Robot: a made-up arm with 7 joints.
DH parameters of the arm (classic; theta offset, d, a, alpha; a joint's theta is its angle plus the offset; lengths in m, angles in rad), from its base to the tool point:
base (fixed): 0 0.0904 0 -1.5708
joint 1: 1.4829 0 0.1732 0
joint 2: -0.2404 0 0.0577 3.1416
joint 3: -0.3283 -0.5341 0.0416 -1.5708
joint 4: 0 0.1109 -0.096 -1.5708
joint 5: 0 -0.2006 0.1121 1.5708
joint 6: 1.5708 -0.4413 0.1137 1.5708
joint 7: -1.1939 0 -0.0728 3.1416
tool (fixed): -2.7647 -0.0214 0 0
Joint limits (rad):
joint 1: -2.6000..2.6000
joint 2: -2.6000..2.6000
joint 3: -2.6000..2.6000
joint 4: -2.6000..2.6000
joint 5: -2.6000..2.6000
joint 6: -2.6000..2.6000
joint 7: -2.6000..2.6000
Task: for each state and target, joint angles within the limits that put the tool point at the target. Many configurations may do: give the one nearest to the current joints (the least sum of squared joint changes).
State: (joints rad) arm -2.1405 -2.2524 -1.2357 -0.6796 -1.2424 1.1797 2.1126
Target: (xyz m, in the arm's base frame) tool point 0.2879 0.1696 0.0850
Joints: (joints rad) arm -1.6679 -2.0747 -1.4745 -1.0139 -0.9117 1.3048 2.1906
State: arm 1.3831 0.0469 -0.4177 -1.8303 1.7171 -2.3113 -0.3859
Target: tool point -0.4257 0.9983 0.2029
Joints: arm 1.3780 0.0104 -0.3667 -2.5461 1.3953 -2.0851 -0.3172
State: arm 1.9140 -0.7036 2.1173 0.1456 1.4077 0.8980 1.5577
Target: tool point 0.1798 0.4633 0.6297
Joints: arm 2.3226 -0.2328 1.6046 -0.1462 1.8040 0.9230 1.5716
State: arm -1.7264 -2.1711 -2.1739 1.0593 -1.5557 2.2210 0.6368
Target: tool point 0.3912 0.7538 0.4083
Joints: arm -1.7791 -2.2555 -2.1232 1.2268 -1.5012 2.1806 0.6335
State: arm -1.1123 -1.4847 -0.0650 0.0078 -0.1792 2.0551 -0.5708
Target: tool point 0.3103 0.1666 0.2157
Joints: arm -1.3074 -1.5879 0.0320 -0.3424 -0.8689 2.6000 -0.8909
